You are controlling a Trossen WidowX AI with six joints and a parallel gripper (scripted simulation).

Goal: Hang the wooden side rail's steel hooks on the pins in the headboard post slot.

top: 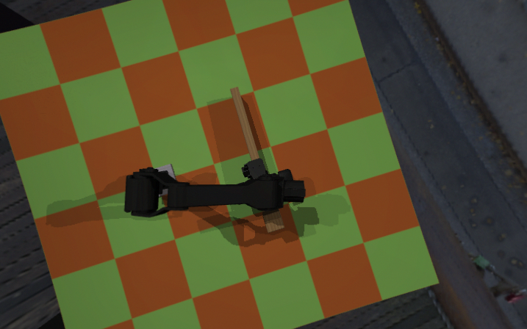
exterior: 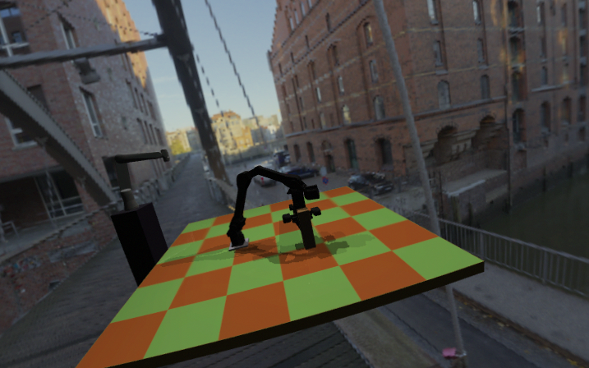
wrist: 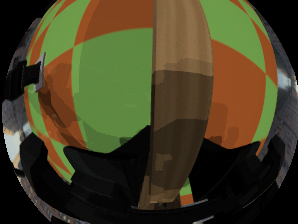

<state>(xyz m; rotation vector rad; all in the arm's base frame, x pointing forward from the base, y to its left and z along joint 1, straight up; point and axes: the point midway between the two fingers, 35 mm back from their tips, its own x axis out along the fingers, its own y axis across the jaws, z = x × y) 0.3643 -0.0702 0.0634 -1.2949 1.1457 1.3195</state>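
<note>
Right now my gripper tip is 10 cm to the left of the headboard post, 4 cm below it and 1 cm short of it.
</note>
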